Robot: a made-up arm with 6 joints.
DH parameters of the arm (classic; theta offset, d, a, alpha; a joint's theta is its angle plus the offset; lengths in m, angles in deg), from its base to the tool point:
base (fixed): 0 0.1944 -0.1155 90
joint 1: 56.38 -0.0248 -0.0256 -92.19
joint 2: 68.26 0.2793 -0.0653 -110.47
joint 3: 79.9 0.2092 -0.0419 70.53
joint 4: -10.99 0.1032 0.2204 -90
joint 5: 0 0.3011 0.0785 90
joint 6: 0 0.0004 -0.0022 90
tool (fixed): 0 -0.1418 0 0
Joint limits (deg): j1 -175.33..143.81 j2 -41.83..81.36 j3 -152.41..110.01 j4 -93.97..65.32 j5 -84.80..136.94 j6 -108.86..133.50
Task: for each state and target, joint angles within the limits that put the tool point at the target. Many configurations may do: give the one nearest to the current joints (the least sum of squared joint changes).
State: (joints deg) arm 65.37 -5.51 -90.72 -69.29 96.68 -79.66
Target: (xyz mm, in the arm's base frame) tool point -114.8 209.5 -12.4
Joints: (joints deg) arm 69.03 26.05 -76.44 -57.30 118.44 -99.60
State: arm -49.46 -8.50 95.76 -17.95 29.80 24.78
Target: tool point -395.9 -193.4 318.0
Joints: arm -89.75 -17.10 73.47 -61.11 27.44 55.29
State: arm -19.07 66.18 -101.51 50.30 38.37 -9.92
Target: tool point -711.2 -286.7 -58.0
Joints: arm -26.89 59.50 -123.02 26.91 17.58 -20.04
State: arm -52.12 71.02 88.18 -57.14 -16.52 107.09
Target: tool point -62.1 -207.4 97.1
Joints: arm -71.69 76.61 52.22 -51.87 -5.82 78.00
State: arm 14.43 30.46 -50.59 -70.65 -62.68 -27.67
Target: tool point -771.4 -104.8 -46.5
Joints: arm 4.14 79.07 -87.83 -44.82 -75.42 -35.66
